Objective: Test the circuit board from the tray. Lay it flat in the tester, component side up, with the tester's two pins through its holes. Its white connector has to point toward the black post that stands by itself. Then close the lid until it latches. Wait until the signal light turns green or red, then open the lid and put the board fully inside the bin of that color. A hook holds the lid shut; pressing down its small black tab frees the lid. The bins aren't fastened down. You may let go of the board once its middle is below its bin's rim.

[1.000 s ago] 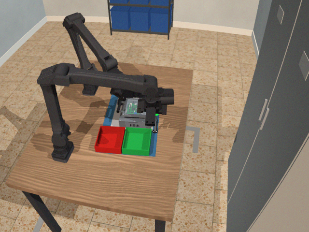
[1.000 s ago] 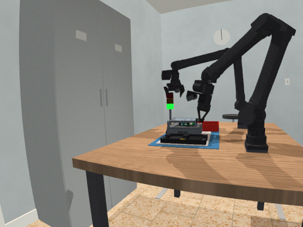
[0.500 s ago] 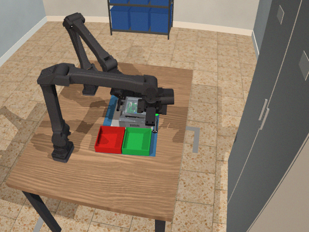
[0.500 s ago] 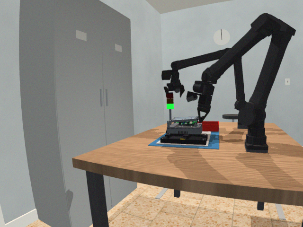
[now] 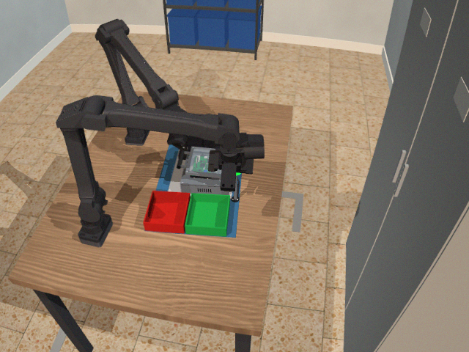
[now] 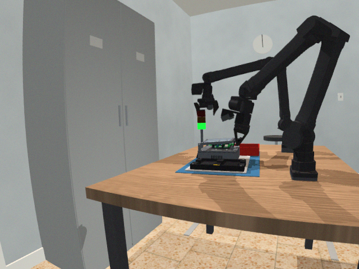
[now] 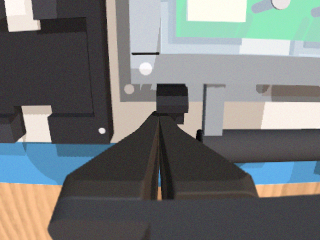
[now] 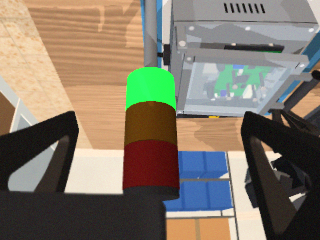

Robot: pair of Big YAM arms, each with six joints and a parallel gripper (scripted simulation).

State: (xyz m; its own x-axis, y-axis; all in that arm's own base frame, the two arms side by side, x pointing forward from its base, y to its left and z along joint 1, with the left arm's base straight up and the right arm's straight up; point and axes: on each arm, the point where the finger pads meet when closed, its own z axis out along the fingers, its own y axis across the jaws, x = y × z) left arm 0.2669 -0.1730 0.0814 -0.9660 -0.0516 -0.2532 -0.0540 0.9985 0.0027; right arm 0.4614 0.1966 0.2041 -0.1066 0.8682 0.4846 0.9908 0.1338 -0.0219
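Now: the black hook 2 cm ahead of my left hand, 1 cm to the right of it and 1 cm below it. Also, from my left hand: green circuit board (8 cm ahead, 6 cm to the right, 2 cm below); red bin (26 cm to the right, 8 cm below, 2 cm behind); clear lid (9 cm ahead, 6 cm to the right).
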